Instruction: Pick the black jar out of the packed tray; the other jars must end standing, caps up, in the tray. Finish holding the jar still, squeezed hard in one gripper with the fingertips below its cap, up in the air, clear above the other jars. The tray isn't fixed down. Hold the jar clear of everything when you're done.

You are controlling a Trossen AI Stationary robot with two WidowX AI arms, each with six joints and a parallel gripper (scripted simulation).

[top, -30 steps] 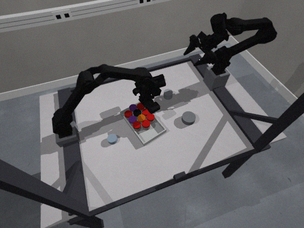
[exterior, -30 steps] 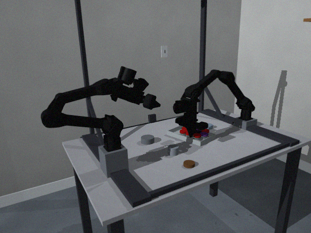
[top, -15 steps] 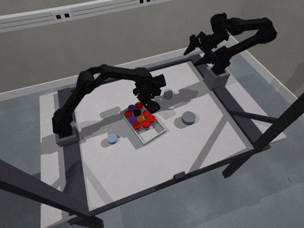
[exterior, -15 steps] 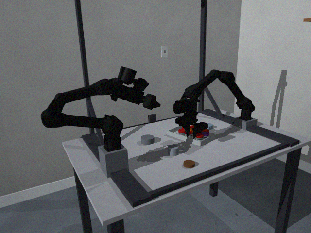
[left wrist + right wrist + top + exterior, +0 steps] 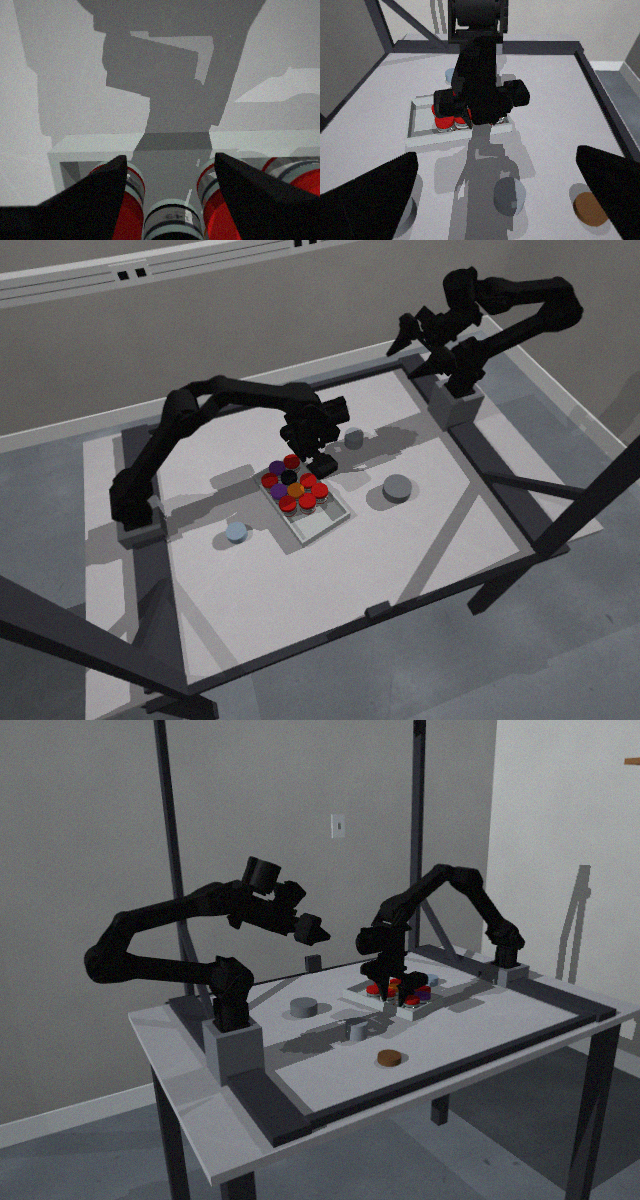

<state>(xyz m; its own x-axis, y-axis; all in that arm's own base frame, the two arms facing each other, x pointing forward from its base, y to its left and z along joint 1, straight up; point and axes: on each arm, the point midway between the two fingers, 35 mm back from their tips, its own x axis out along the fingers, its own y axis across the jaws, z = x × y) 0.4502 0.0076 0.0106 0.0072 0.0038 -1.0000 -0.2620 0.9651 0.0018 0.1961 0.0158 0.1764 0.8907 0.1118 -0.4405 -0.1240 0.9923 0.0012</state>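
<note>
Right now my left hand is 50 mm past the purple jar, 100 mm to the right of it and 40 mm above it. The rest, counted from my left hand: black jar: 10 mm behind, 70 mm to the left, 40 mm below; orange jar: 60 mm behind, 60 mm to the left, 40 mm below; grey disc: 150 mm behind, 190 mm to the right, 50 mm below.
</note>
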